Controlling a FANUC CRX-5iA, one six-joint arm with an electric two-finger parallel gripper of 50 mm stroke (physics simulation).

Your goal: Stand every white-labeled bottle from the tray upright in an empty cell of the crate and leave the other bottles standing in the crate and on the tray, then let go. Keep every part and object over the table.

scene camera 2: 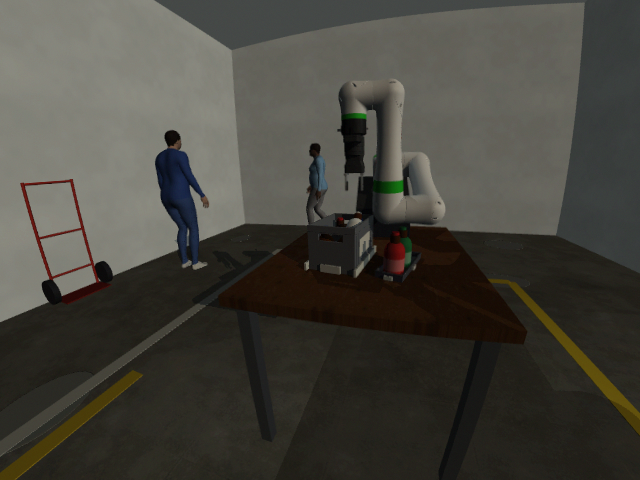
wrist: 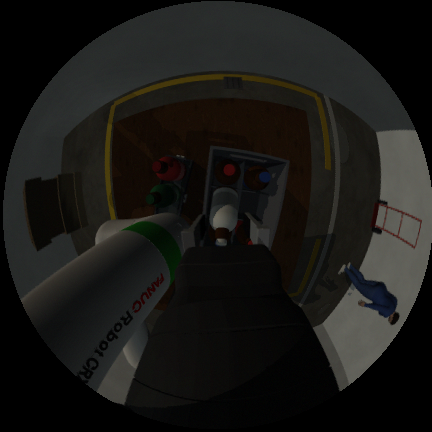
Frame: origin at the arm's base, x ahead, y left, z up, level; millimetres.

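Seen in the pictures: gripper, between the fingertips: (scene camera 2: 354,190) (wrist: 223,220).
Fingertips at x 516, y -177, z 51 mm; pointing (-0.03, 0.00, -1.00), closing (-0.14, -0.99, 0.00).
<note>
A point is followed by its place in that frame.
My gripper (scene camera 2: 354,184) {x 516, y -177, z 51 mm} (wrist: 223,220) {x 516, y -177, z 51 mm} is open and empty, above the grey crate (scene camera 2: 319,253) {x 609, y -307, z -173 mm} (wrist: 278,192) {x 520, y -320, z -84 mm}. A bottle with a white body and brown neck (scene camera 2: 354,222) {x 502, y -176, z -78 mm} (wrist: 224,212) {x 496, y -179, z -75 mm} is in the crate, between and below the fingers in the wrist view. It looks tilted, its neck toward the robot; its base is hidden. A brown red-capped bottle (wrist: 228,171) {x 588, y -205, z -80 mm} and a brown blue-capped bottle (wrist: 258,177) {x 563, y -275, z -89 mm} stand in the crate's far cells. Another red-capped bottle (wrist: 243,232) {x 414, y -223, z -123 mm} is partly hidden by my gripper. A red bottle (scene camera 2: 394,257) {x 678, y -41, z -162 mm} (wrist: 169,168) {x 633, y -55, z -122 mm} and a green bottle (scene camera 2: 406,246) {x 601, y 15, z -147 mm} (wrist: 163,195) {x 564, y -18, z -123 mm} stand on the tray (scene camera 2: 385,275) {x 683, y -69, z -227 mm} (wrist: 187,167).
The brown table (scene camera 2: 361,304) {x 854, y -156, z -243 mm} (wrist: 240,117) {x 797, y -301, z -243 mm} carries the crate and tray side by side. My arm's white link (scene camera 2: 390,139) {x 542, y -45, z 234 mm} (wrist: 95,285) {x 521, y -80, z 171 mm} is on the tray's side. A person in blue (scene camera 2: 176,191) (wrist: 375,295), another person (scene camera 2: 317,175) and a red hand truck (scene camera 2: 61,236) (wrist: 398,223) are beyond the table.
</note>
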